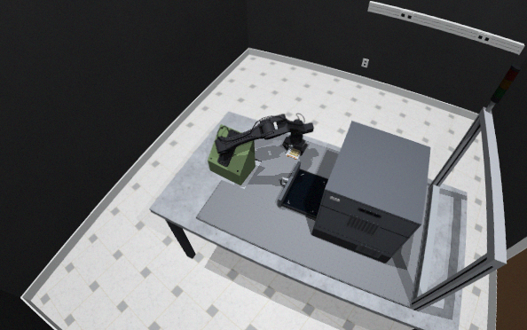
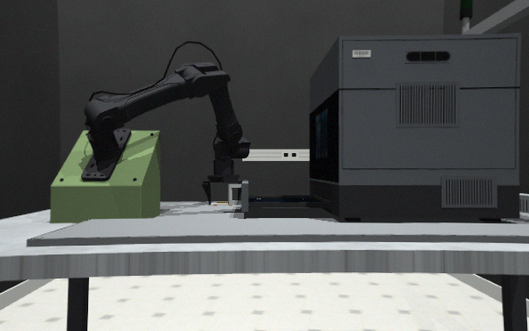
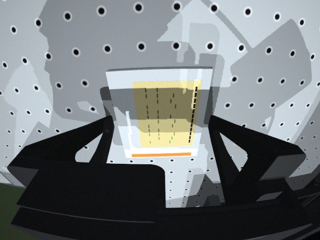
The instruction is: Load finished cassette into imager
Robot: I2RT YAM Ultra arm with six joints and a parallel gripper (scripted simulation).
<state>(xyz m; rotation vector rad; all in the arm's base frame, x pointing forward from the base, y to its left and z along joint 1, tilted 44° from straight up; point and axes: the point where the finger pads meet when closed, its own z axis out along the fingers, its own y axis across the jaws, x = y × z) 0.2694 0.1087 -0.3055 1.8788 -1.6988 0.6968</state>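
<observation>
Now: the cassette 1 cm below my hand. Also, from my hand: imager drawer: 24 cm to the right, 21 cm ahead, 4 cm above.
</observation>
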